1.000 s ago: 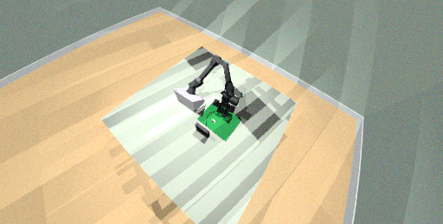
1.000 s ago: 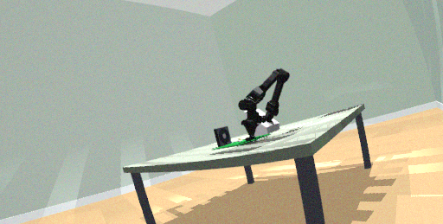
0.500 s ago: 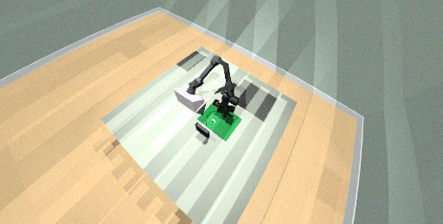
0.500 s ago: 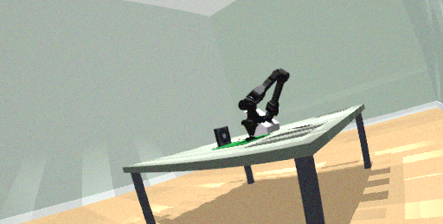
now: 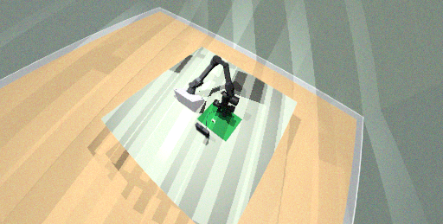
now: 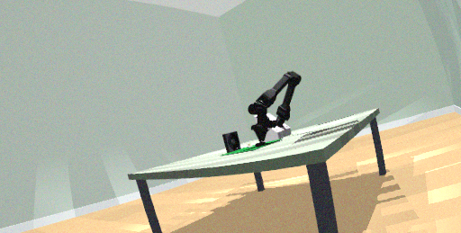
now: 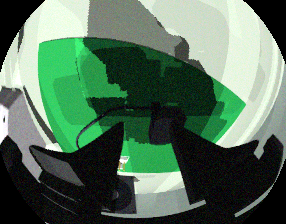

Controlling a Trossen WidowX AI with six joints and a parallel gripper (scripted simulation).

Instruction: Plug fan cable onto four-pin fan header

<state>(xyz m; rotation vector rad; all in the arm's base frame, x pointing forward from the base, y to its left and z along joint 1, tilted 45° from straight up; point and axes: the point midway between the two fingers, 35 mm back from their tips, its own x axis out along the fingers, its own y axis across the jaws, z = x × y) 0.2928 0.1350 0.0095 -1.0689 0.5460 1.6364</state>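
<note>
My gripper tip is now 2 cm short of the dark fan plug and 1 cm above it. Also, from my gripper tip: green board 6 cm to the right, 3 cm below, 2 cm ahead; then black fan 23 cm to the right, 4 cm above, 1 cm ahead.
</note>
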